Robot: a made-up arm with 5 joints. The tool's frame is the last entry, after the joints. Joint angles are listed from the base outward.
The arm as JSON. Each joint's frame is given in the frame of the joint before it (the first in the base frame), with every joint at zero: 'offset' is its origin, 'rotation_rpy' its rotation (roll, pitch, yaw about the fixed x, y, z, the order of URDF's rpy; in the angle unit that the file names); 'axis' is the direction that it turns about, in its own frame. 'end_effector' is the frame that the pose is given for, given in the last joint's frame.
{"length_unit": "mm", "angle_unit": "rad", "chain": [
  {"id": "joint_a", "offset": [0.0, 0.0, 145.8], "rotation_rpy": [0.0, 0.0, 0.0], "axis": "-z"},
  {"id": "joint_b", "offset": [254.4, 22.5, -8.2], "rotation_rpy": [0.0, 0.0, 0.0], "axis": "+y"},
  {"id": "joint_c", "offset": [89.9, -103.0, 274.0], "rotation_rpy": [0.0, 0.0, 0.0], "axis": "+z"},
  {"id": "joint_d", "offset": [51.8, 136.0, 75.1], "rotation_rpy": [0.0, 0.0, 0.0], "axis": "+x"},
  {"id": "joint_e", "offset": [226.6, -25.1, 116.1], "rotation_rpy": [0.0, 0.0, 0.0], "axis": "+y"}
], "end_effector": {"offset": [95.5, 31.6, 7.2], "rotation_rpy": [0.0, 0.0, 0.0]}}
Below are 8 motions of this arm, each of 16 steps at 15 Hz.
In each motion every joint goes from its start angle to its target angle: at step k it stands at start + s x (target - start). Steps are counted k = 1, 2, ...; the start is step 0. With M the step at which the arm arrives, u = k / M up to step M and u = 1 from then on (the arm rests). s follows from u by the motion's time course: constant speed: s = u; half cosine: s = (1 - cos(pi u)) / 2; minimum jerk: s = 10 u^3 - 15 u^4 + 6 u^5.
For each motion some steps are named. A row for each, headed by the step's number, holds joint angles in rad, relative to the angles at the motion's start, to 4 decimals.
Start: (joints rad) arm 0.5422 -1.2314 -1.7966 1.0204 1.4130
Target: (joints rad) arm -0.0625 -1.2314 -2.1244 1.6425 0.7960
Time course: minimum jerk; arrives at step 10
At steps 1, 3, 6, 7, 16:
1: -0.0052 0.0000 -0.0028 0.0053 -0.0053
3: -0.0986 0.0000 -0.0535 0.1015 -0.1006
6: -0.4127 0.0000 -0.2237 0.4246 -0.4211
7: -0.5061 0.0000 -0.2743 0.5206 -0.5164
16: -0.6047 0.0000 -0.3278 0.6221 -0.6170

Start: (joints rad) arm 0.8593 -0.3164 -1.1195 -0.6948 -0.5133
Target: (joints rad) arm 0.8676 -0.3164 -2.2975 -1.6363 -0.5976
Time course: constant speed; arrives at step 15
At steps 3, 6, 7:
3: 0.0017 0.0000 -0.2356 -0.1883 -0.0169
6: 0.0033 0.0000 -0.4712 -0.3766 -0.0337
7: 0.0039 0.0000 -0.5497 -0.4394 -0.0393

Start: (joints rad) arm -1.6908 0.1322 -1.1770 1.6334 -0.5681
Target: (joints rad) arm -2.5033 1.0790 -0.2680 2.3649 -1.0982
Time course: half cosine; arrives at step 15
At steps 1, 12, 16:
1: -0.0089 0.0103 0.0099 0.0080 -0.0058
12: -0.7349 0.8564 0.8222 0.6616 -0.4795
16: -0.8125 0.9468 0.9090 0.7315 -0.5301

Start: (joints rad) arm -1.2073 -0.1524 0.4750 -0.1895 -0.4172
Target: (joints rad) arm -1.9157 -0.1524 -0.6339 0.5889 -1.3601
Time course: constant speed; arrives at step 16
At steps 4, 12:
4: -0.1771 0.0000 -0.2772 0.1946 -0.2357
12: -0.5313 0.0000 -0.8317 0.5838 -0.7072

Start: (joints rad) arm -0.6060 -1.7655 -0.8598 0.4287 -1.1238
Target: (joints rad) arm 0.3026 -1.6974 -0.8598 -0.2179 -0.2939
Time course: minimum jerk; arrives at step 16
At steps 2, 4, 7, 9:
2: 0.0146 0.0011 0.0000 -0.0104 0.0133
4: 0.0941 0.0070 0.0000 -0.0669 0.0859
7: 0.3489 0.0262 0.0000 -0.2483 0.3187
9: 0.5597 0.0419 0.0000 -0.3983 0.5112

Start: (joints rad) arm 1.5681 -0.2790 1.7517 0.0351 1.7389
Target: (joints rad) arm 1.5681 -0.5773 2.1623 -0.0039 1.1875
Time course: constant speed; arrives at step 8
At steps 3, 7, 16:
3: 0.0000 -0.1119 0.1540 -0.0146 -0.2068
7: 0.0000 -0.2610 0.3593 -0.0341 -0.4825
16: 0.0000 -0.2983 0.4106 -0.0390 -0.5514

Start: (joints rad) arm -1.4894 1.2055 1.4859 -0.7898 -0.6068
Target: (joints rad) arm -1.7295 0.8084 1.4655 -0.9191 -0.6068
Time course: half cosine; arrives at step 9
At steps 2, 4, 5, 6, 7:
2: -0.0281 -0.0465 -0.0024 -0.0151 0.0000
4: -0.0992 -0.1641 -0.0084 -0.0534 0.0000
5: -0.1409 -0.2330 -0.0120 -0.0759 0.0000
6: -0.1801 -0.2978 -0.0153 -0.0970 0.0000
7: -0.2120 -0.3506 -0.0180 -0.1142 0.0000

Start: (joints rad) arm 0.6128 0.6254 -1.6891 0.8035 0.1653
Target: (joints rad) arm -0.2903 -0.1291 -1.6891 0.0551 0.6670
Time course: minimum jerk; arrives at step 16
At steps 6, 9, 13, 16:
6: -0.2485 -0.2076 0.0000 -0.2060 0.1381
9: -0.5563 -0.4648 0.0000 -0.4610 0.3090
13: -0.8591 -0.7177 0.0000 -0.7119 0.4772
16: -0.9031 -0.7545 0.0000 -0.7484 0.5017

